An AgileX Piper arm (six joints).
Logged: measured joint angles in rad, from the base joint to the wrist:
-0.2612 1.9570 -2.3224 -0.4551 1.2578 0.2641
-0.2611 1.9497 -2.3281 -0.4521 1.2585 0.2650
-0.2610 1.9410 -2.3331 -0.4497 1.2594 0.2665
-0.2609 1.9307 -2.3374 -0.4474 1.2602 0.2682
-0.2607 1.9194 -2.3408 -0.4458 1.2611 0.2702
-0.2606 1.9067 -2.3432 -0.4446 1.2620 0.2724
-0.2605 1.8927 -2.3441 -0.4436 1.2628 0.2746
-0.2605 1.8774 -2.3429 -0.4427 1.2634 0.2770
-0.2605 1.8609 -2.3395 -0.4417 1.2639 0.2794
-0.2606 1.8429 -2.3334 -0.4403 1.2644 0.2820
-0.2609 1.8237 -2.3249 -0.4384 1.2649 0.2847
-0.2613 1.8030 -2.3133 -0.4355 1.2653 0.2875
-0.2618 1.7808 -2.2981 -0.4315 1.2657 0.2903
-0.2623 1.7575 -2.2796 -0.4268 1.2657 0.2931
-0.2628 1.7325 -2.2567 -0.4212 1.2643 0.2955
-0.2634 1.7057 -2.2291 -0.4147 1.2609 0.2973
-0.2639 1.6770 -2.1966 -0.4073 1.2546 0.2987
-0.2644 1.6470 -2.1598 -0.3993 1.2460 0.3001
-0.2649 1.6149 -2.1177 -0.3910 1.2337 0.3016
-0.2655 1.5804 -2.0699 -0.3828 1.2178 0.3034
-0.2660 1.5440 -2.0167 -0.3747 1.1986 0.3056
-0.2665 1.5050 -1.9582 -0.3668 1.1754 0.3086
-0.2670 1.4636 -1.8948 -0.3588 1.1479 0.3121
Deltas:
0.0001 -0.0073 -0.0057 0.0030 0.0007 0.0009
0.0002 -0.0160 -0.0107 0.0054 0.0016 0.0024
0.0003 -0.0263 -0.0150 0.0077 0.0024 0.0041
0.0005 -0.0376 -0.0184 0.0093 0.0033 0.0061
0.0006 -0.0503 -0.0208 0.0105 0.0042 0.0083
0.0007 -0.0643 -0.0217 0.0115 0.0050 0.0105
0.0007 -0.0796 -0.0205 0.0124 0.0056 0.0129
0.0007 -0.0961 -0.0171 0.0134 0.0061 0.0153
0.0006 -0.1141 -0.0110 0.0148 0.0066 0.0179
0.0003 -0.1333 -0.0025 0.0167 0.0071 0.0206
-0.0001 -0.1540 0.0091 0.0196 0.0075 0.0234
-0.0006 -0.1762 0.0243 0.0236 0.0079 0.0262
-0.0011 -0.1995 0.0428 0.0283 0.0079 0.0290
-0.0016 -0.2245 0.0657 0.0339 0.0065 0.0314
-0.0022 -0.2513 0.0933 0.0404 0.0031 0.0332
-0.0027 -0.2800 0.1258 0.0478 -0.0032 0.0346
-0.0032 -0.3100 0.1626 0.0558 -0.0118 0.0360
-0.0037 -0.3421 0.2047 0.0641 -0.0241 0.0375
-0.0043 -0.3766 0.2525 0.0723 -0.0400 0.0393
-0.0048 -0.4130 0.3057 0.0804 -0.0592 0.0415
-0.0053 -0.4520 0.3642 0.0883 -0.0824 0.0445
-0.0058 -0.4934 0.4276 0.0963 -0.1099 0.0480

